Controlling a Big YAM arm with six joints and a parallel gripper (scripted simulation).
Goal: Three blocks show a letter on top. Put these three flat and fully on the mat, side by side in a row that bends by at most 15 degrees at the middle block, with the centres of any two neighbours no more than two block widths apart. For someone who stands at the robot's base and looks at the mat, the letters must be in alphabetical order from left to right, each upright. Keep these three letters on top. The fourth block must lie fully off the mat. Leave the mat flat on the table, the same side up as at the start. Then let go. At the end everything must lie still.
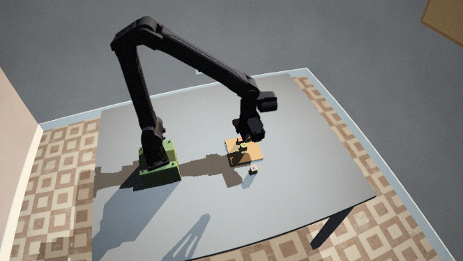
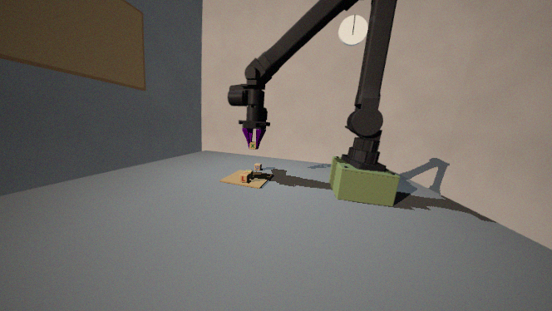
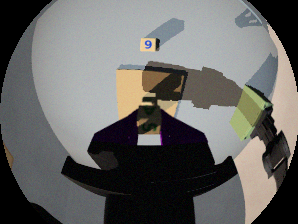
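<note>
Now: hand 9 cm above the block, 4 cm to the right of it and 1 cm short of it. Round my hand: tan mat 11 cm below, 4 cm to the left, 1 cm ahead.
</note>
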